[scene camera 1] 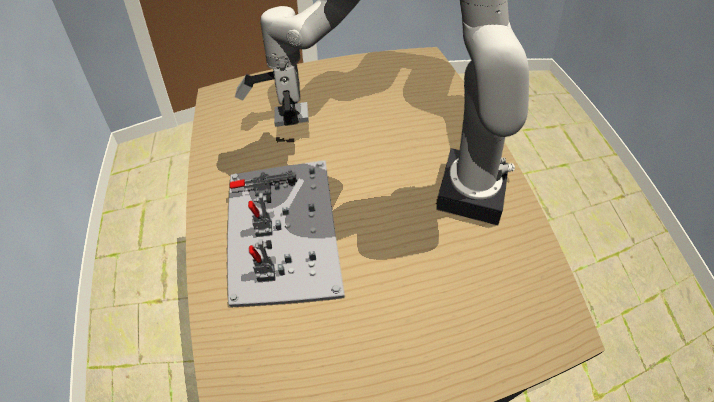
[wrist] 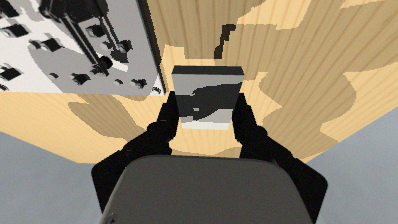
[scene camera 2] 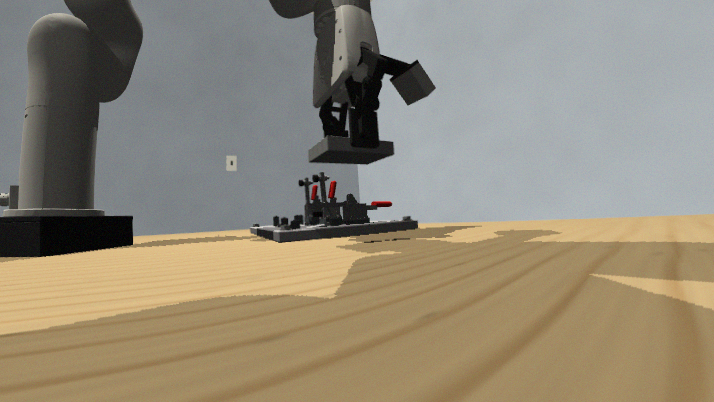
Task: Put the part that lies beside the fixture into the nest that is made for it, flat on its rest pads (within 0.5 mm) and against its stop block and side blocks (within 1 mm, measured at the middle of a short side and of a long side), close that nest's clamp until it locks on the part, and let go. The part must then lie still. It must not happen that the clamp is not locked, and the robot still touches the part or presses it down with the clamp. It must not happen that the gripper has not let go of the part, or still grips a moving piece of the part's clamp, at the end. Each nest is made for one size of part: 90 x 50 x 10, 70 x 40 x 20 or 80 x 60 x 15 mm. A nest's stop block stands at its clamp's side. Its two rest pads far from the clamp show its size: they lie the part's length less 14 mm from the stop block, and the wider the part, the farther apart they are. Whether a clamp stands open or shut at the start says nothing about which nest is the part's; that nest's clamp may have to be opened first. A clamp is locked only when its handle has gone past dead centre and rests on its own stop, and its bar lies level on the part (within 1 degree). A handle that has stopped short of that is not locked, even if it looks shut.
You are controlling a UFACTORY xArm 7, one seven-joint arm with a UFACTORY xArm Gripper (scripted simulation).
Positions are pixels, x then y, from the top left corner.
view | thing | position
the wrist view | gripper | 205, 101
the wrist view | grey part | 206, 96
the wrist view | grey fixture plate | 140, 63
